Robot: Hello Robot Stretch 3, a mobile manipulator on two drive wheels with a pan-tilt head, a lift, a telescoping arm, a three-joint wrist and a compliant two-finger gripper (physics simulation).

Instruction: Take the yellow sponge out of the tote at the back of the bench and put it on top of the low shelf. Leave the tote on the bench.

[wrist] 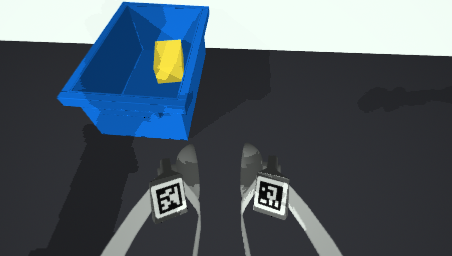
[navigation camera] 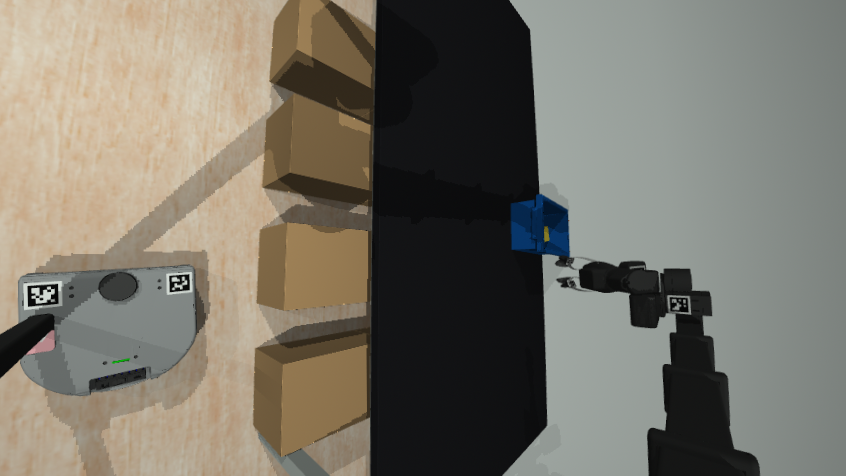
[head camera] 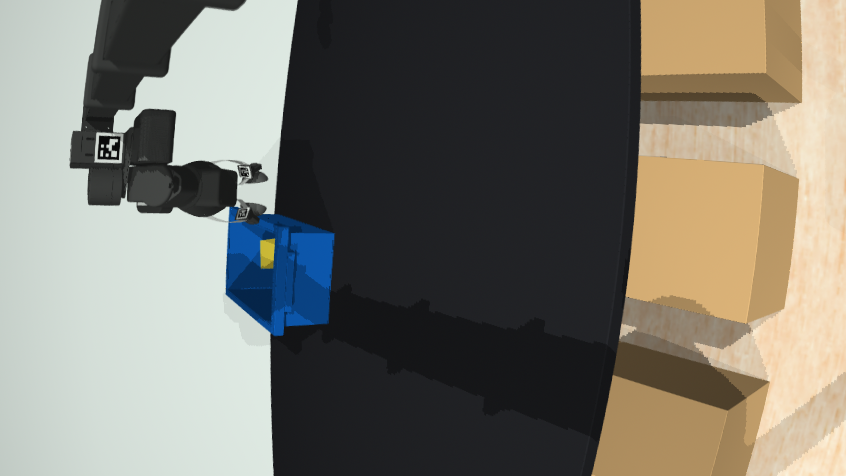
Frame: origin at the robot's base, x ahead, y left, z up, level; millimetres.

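Seen in the pictures: gripper, fingertip midpoint: (wrist: 219, 161) (navigation camera: 560, 270) (head camera: 258, 194); robot's base, origin of the base link: (navigation camera: 118, 285).
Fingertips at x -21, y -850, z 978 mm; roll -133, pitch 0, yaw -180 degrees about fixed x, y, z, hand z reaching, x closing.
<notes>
Offsets run from my fingertips to a thing's top centre. Level surfaces: height alone.
The yellow sponge @[dx +115, dy -367, dz -168 mm] (head camera: 267, 253) (navigation camera: 546, 234) (wrist: 169, 61) lies inside the blue tote @[dx +132, dy -302, dz -96 mm] (head camera: 313, 278) (navigation camera: 521, 227) (wrist: 145, 122), near one side wall. The tote stands upright at the back edge of the black bench @[dz -216 mm] (head camera: 461, 177) (navigation camera: 455, 296) (wrist: 320, 125). My gripper (head camera: 262, 193) (navigation camera: 564, 272) (wrist: 219, 161) is open with its fingers apart and nothing between them. In the wrist view it is above the bench, to the right of the tote and nearer the camera. In the head view one fingertip overlaps the tote's corner; their height difference is hard to tell. The low shelf does not show clearly.
Several tan boxes @[dx +34, dy +232, dz -708 mm] (head camera: 695, 236) (navigation camera: 325, 266) stand on the floor along the bench's front side. My grey base (navigation camera: 136, 319) is on the wooden floor beyond them. A pale wall (head camera: 147, 355) (navigation camera: 680, 118) rises behind the bench. My arm (head camera: 136, 41) (navigation camera: 698, 396) extends over the bench's back side.
</notes>
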